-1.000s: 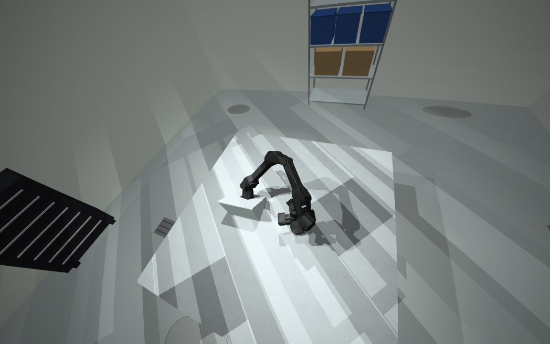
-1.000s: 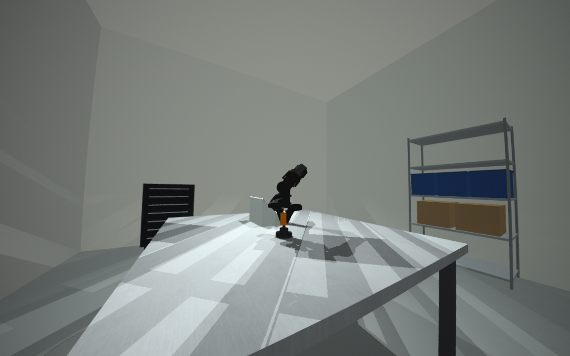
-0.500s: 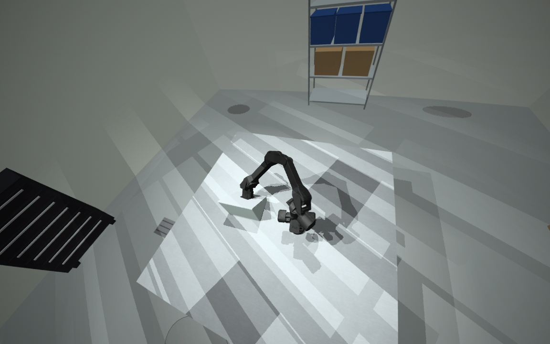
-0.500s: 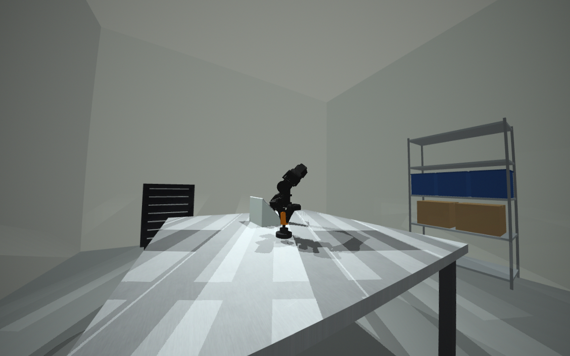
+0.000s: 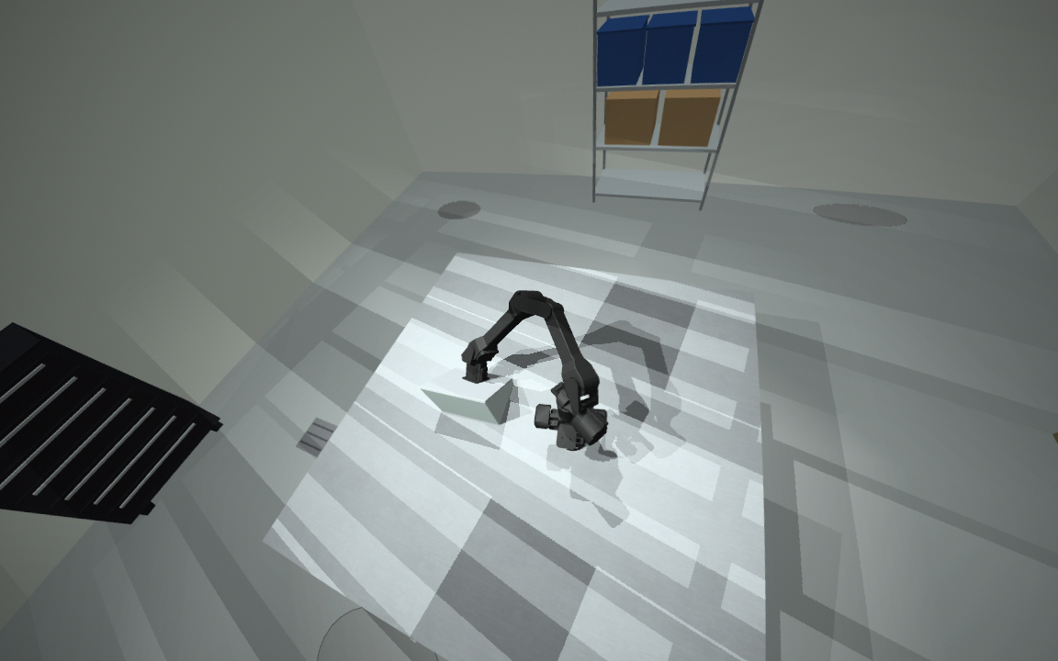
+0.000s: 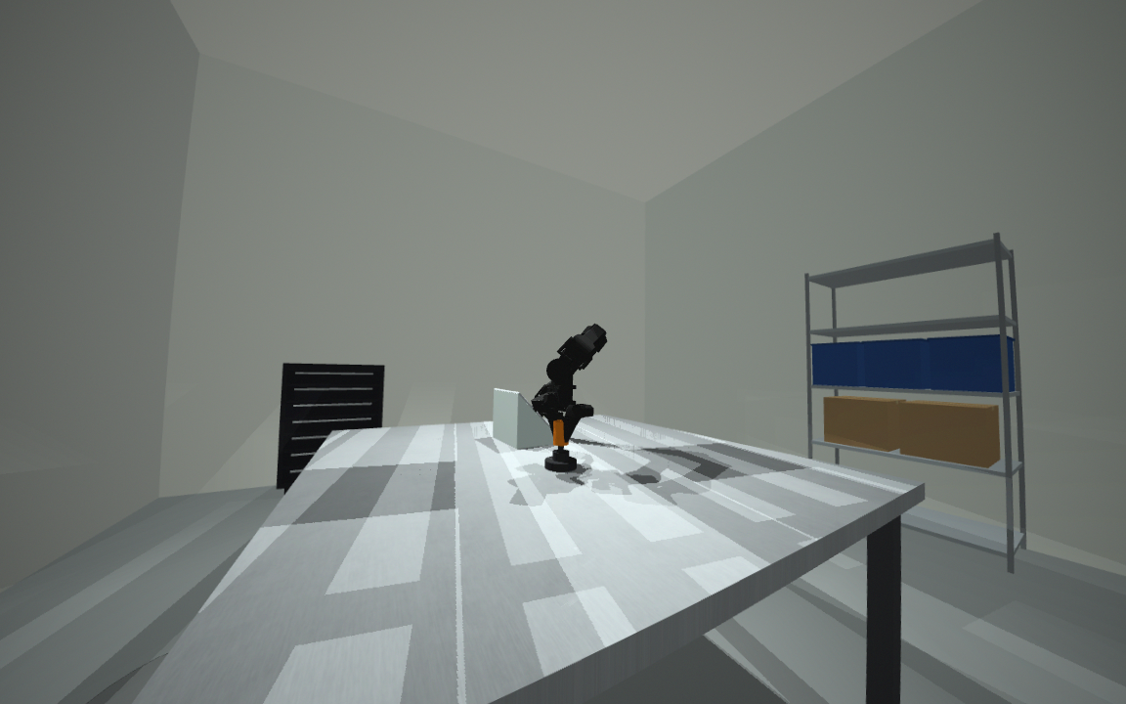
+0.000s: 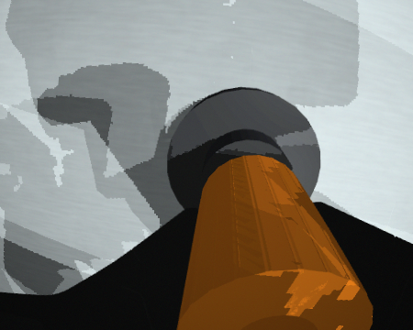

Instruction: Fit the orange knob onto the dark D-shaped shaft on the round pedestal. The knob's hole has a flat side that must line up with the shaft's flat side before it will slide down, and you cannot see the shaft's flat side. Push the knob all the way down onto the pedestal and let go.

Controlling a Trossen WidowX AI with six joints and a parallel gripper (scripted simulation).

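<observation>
Right now my gripper tip is 2 cm below the orange knob. Round my gripper tip: dark round pedestal: 4 cm below.
</observation>
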